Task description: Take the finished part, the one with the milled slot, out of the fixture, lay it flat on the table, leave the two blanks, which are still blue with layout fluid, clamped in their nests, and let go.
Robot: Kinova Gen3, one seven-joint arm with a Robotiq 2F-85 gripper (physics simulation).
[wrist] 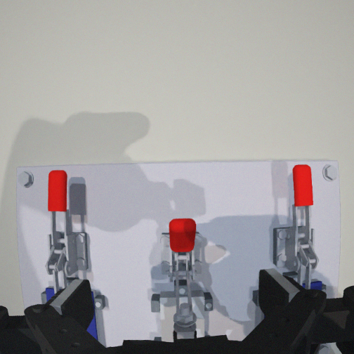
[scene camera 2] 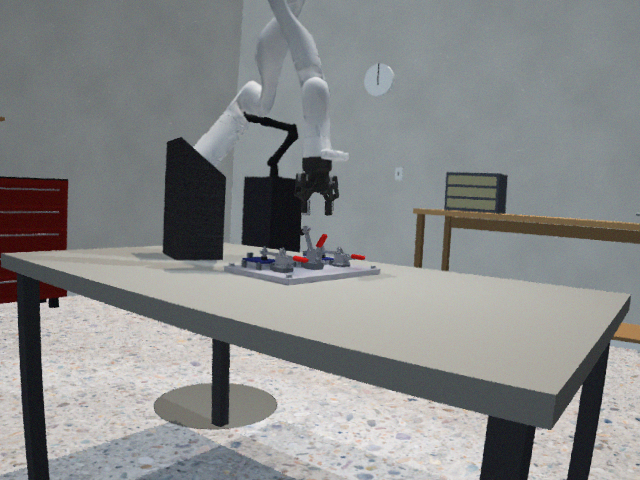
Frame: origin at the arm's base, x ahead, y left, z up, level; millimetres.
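Seen in the pictures: gripper, fingertip midpoint: (scene camera 2: 317,215); arm's base, origin of the base link: (scene camera 2: 199,164).
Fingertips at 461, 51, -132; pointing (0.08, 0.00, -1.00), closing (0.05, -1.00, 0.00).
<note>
Offsets run from my fingertips to a thing's top centre, as dx, dy, dz. "spot": to the spot under its first point. Level surfaces: height alone.
The fixture plate @(spot: +74, -2, -138) (scene camera 2: 336,272) (wrist: 120,260) lies on the table. The finished part cannot be made out in either view; the middle nest is mostly hidden by its clamp and the gripper. The middle clamp's red handle @(spot: +29, -13, -62) (scene camera 2: 321,240) (wrist: 182,235) is tilted up and its arm (scene camera 2: 307,236) stands raised. One blue blank @(-78, -116, -117) (scene camera 2: 258,259) (wrist: 93,325) shows partly at the wrist view's left, another (wrist: 312,285) at its right; both outer clamps' red handles (wrist: 57,191) (wrist: 302,185) lie low. My gripper (scene camera 2: 316,208) (wrist: 174,294) is open and empty, above the fixture.
The table @(dz -153) (scene camera 2: 413,320) extends around the plate. The black arm pedestal (scene camera 2: 193,206) and another black block (scene camera 2: 258,211) stand behind the fixture. A wooden bench (scene camera 2: 516,221) with a drawer cabinet (scene camera 2: 471,192) stands at the back right, a red tool chest (scene camera 2: 31,222) at the left.
</note>
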